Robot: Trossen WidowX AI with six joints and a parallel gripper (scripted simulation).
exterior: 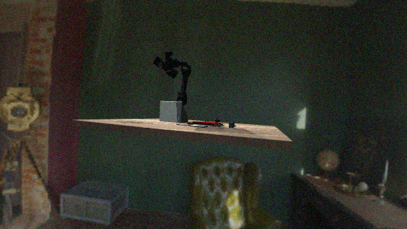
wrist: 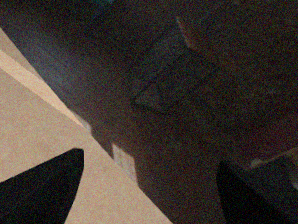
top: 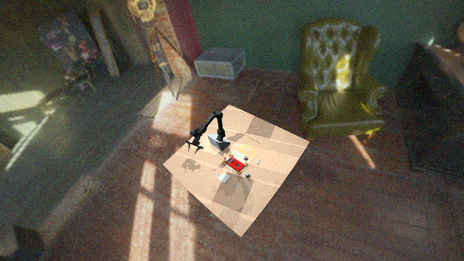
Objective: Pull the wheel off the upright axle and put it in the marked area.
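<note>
The wheel is 44 cm to the left of my gripper tip, 34 cm below it and 27 cm ahead of it. Also, from my gripper tip: grey plate: 36 cm below, 33 cm to the left, 23 cm ahead; then white square tile: 37 cm below, 25 cm ahead, 11 cm to the left; then grey spoked hub: 44 cm to the left, 34 cm below, 27 cm ahead.
</note>
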